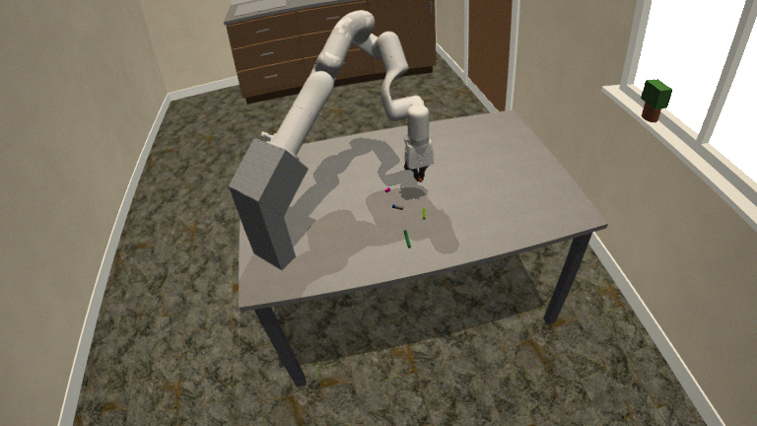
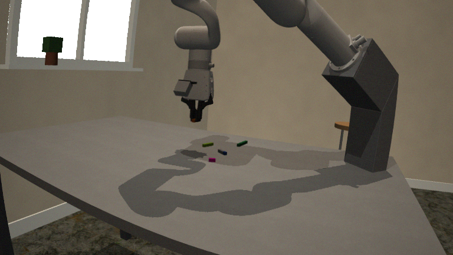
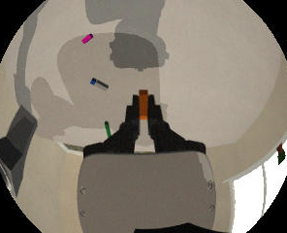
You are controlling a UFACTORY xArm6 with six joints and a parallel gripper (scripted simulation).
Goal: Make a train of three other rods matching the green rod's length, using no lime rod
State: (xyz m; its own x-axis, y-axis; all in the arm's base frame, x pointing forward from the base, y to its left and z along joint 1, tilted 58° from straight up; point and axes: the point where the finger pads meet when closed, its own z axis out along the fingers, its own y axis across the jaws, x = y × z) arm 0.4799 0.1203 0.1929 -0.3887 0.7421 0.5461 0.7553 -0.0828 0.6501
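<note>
The grey rod lies 7 cm behind my hand, 6 cm to the right of it and 12 cm below it. Round my hand: lime rod (3 cm ahead, 9 cm to the right, 12 cm below); blue rod (9 cm behind, 6 cm to the right, 12 cm below); orange rod (2 cm below).
</note>
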